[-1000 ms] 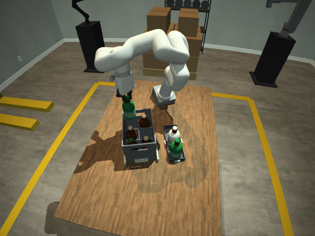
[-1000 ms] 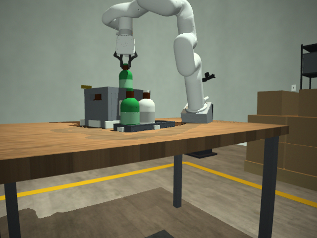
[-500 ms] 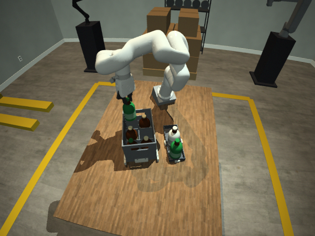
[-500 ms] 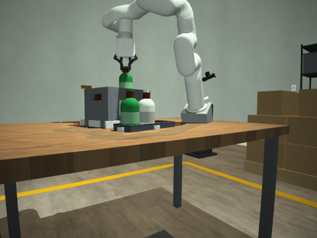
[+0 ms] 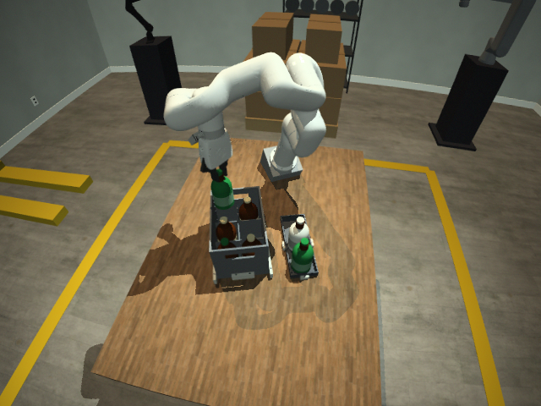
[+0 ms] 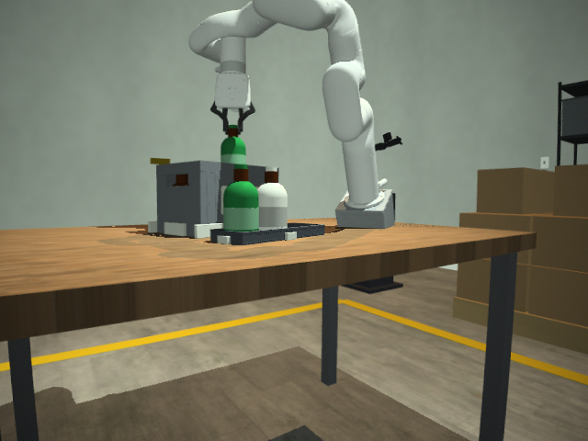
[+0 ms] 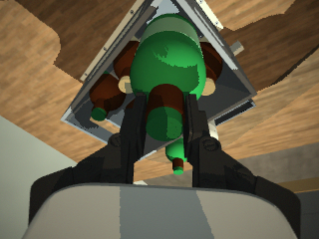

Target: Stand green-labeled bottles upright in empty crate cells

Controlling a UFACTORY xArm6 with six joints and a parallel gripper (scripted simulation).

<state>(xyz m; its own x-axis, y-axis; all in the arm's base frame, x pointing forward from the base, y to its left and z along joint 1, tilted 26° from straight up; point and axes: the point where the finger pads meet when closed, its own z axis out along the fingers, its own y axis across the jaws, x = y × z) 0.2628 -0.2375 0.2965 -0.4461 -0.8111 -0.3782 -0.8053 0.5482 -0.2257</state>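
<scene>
The grey crate is 70 mm ahead of my hand, 70 mm to the left of it and 210 mm below it. The rest, counted from my hand: tray (40 mm ahead, 280 mm to the left, 290 mm below); then white-labeled bottle (40 mm ahead, 280 mm to the left, 210 mm below).
</scene>
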